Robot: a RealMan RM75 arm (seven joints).
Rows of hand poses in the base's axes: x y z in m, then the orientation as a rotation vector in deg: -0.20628, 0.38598, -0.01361, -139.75, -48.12, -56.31; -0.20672, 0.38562, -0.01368, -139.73, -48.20, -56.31; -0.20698, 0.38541, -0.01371, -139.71, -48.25, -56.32; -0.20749, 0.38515, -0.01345, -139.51, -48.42, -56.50; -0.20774, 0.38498, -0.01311, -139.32, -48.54, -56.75; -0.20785, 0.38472, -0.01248, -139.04, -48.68, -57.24; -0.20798, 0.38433, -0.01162, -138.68, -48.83, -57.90; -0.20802, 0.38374, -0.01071, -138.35, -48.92, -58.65; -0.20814, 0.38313, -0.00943, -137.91, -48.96, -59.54; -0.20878, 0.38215, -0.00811, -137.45, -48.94, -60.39
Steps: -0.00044, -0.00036, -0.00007, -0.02, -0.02, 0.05; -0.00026, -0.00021, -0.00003, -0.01, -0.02, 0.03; -0.00051, -0.00026, 0.00026, 0.07, -0.17, 0.14; -0.00025, -0.00017, 0.00034, 0.08, -0.21, 0.09; -0.00011, -0.00026, 0.00063, 0.13, -0.38, 0.09; -0.00013, -0.00039, 0.00086, 0.18, -0.51, 0.09; -0.00004, -0.00059, 0.00091, 0.17, -0.56, 0.02; -0.00012, -0.00061, 0.00128, 0.27, -0.65, 0.01; -0.00064, -0.00098, 0.00132, 0.32, -0.61, 0.00
